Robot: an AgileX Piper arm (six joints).
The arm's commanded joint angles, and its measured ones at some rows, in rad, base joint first. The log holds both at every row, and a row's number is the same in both.
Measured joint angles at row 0:
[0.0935 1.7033 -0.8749 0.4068 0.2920 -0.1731]
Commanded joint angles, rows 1 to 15:
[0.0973 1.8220 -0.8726 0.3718 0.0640 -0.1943]
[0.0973 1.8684 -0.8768 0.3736 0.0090 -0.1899]
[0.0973 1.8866 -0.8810 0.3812 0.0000 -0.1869]
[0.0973 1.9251 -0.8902 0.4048 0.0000 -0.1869]
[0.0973 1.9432 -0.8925 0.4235 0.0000 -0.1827]
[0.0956 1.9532 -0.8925 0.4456 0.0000 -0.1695]
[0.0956 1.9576 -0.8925 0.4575 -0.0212 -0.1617]
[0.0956 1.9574 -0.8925 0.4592 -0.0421 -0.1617]
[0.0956 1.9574 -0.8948 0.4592 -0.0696 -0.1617]
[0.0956 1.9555 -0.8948 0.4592 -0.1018 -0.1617]
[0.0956 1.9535 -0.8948 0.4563 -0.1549 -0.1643]
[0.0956 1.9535 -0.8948 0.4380 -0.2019 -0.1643]
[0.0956 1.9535 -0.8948 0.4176 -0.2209 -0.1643]
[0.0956 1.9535 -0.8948 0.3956 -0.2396 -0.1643]
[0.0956 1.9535 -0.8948 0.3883 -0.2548 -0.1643]
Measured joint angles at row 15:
[0.0947 1.9568 -0.8882 0.4403 -0.1629 -0.1660]
